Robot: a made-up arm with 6 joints. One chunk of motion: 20 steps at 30 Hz.
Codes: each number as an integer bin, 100 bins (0 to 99) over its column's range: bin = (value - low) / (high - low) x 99, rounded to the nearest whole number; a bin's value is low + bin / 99 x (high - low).
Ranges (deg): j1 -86.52..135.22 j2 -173.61..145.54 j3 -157..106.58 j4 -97.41..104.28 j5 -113.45..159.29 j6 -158.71..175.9
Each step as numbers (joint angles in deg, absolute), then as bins.
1 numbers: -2.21 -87.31 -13.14 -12.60 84.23 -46.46
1 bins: 38 27 54 42 72 33
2 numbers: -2.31 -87.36 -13.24 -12.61 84.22 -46.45
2 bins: 38 27 54 42 72 33
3 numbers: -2.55 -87.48 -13.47 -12.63 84.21 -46.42
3 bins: 37 27 54 42 72 33
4 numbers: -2.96 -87.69 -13.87 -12.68 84.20 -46.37
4 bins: 37 27 54 42 72 33
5 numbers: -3.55 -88.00 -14.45 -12.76 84.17 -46.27
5 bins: 37 27 54 42 72 33
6 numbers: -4.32 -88.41 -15.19 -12.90 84.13 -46.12
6 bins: 37 26 53 41 72 33
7 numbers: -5.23 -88.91 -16.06 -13.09 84.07 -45.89
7 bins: 36 26 53 41 72 33
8 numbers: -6.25 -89.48 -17.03 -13.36 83.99 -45.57
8 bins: 36 26 53 41 72 33
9 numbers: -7.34 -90.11 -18.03 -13.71 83.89 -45.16
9 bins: 35 26 52 41 72 34
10 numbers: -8.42 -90.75 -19.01 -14.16 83.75 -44.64
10 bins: 35 26 52 41 72 34
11 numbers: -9.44 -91.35 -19.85 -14.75 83.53 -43.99
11 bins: 34 26 52 41 72 34
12 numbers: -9.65 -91.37 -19.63 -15.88 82.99 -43.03
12 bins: 34 26 52 40 71 34
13 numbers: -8.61 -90.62 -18.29 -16.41 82.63 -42.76
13 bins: 35 26 52 40 71 34
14 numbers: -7.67 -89.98 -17.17 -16.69 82.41 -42.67
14 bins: 35 26 53 40 71 34
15 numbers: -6.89 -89.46 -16.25 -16.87 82.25 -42.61
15 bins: 36 26 53 40 71 34
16 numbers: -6.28 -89.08 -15.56 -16.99 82.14 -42.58
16 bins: 36 26 53 39 71 34
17 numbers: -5.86 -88.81 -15.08 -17.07 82.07 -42.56
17 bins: 36 26 53 39 71 34
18 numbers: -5.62 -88.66 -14.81 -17.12 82.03 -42.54
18 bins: 36 26 53 39 71 34
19 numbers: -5.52 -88.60 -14.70 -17.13 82.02 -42.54
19 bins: 36 26 53 39 71 34
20 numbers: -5.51 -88.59 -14.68 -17.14 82.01 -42.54
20 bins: 36 26 53 39 71 34
